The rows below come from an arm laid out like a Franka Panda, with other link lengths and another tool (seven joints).
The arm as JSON. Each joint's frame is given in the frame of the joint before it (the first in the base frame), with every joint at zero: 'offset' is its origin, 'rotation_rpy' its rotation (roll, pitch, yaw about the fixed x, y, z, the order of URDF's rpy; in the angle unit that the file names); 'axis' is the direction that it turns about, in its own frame. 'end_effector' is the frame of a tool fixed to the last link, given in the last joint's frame.
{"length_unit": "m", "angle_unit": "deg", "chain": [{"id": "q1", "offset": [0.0, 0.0, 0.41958], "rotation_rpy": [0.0, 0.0, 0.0], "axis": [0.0, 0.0, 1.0]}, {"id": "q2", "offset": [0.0, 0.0, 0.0], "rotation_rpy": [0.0, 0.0, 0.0], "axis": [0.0, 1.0, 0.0]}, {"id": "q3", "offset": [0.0, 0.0, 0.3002], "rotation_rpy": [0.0, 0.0, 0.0], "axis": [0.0, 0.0, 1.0]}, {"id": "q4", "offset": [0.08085, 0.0, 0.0], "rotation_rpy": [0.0, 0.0, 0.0], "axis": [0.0, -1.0, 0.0]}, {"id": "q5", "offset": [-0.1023, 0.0, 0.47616], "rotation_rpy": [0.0, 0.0, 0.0], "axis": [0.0, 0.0, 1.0]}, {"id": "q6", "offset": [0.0, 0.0, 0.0], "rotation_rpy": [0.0, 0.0, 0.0], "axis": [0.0, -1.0, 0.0]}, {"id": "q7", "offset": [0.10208, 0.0, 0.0], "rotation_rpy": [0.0, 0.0, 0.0], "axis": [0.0, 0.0, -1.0]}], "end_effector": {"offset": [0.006, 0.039, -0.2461], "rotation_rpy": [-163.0, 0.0, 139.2]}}
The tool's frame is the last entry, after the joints.
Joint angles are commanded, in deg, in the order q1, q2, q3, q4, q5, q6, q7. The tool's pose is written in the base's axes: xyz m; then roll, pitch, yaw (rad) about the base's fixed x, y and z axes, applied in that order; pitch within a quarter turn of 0, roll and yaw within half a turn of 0. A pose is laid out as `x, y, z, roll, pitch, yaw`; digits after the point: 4 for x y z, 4 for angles.
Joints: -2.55 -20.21 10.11 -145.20 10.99 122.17 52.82
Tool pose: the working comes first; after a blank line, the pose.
Where each joint sits with the arm in this pose, in the base's axes (m; each line is computed from the numbers above, not from the rounded line before):
q1: 0.0000 0.0000 0.4196
q2: 0.0000 0.0000 0.4196
q3: -0.1036 0.0046 0.7013
q4: -0.0284 0.0155 0.7288
q5: 0.4176 0.0581 0.5376
q6: 0.4176 0.0581 0.5376
q7: 0.5195 0.0597 0.5319
the tool: 0.5398 0.1024 0.2872

0.5398, 0.1024, 0.2872, -2.7827, -0.0922, 1.5179
